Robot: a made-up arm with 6 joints. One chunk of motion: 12 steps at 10 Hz.
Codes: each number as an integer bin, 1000 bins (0 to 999) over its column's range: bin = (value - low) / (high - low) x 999, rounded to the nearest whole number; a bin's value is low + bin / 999 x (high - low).
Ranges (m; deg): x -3.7..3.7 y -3.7..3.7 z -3.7..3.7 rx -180..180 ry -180..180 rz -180..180
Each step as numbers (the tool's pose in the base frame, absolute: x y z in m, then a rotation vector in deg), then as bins.
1 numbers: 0.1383 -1.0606 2.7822 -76.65 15.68 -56.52
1 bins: 518 356 875 287 543 343
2 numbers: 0.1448 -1.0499 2.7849 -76.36 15.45 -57.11
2 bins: 519 358 875 288 542 341
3 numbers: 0.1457 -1.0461 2.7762 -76.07 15.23 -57.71
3 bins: 519 358 874 288 542 339
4 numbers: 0.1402 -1.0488 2.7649 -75.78 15.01 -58.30
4 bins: 518 358 873 289 541 338
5 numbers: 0.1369 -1.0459 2.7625 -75.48 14.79 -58.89
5 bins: 518 358 872 290 541 336
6 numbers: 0.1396 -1.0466 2.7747 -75.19 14.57 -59.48
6 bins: 518 358 874 291 540 334
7 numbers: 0.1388 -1.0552 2.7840 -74.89 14.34 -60.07
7 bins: 518 357 875 292 539 333
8 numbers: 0.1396 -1.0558 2.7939 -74.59 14.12 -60.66
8 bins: 518 357 877 293 539 331
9 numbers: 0.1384 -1.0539 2.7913 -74.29 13.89 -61.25
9 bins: 518 357 876 293 538 330
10 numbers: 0.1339 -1.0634 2.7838 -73.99 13.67 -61.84
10 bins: 518 356 875 294 537 328
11 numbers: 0.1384 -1.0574 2.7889 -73.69 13.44 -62.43
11 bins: 518 357 876 295 537 326
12 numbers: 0.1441 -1.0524 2.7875 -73.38 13.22 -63.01
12 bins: 519 357 876 296 536 325
